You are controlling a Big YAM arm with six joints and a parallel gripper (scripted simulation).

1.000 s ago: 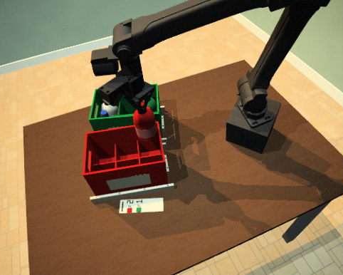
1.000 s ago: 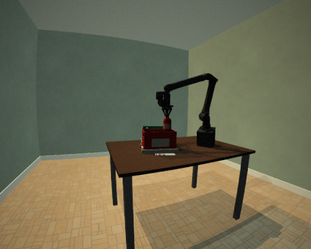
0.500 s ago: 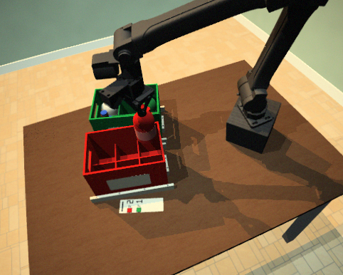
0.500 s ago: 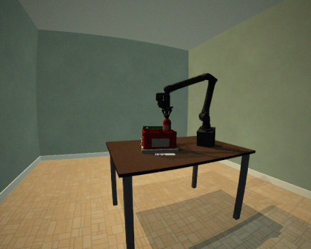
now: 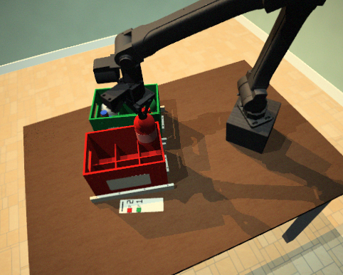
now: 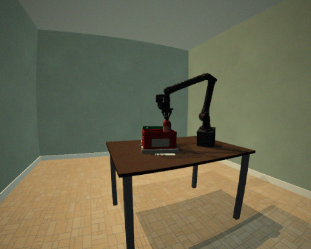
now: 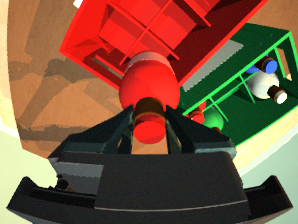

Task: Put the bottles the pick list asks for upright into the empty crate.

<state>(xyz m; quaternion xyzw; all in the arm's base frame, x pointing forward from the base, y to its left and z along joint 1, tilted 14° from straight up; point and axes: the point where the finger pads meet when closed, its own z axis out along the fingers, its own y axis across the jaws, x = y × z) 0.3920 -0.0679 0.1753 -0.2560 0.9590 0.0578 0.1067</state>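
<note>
Right now my hand is 10 mm past the red bottle and 60 mm above it. Also, from my hand: blue-capped bottle 130 mm ahead, 180 mm to the right, 190 mm below; red crate 90 mm ahead, 30 mm to the left, 200 mm below; green crate 30 mm ahead, 200 mm to the right, 200 mm below.
</note>
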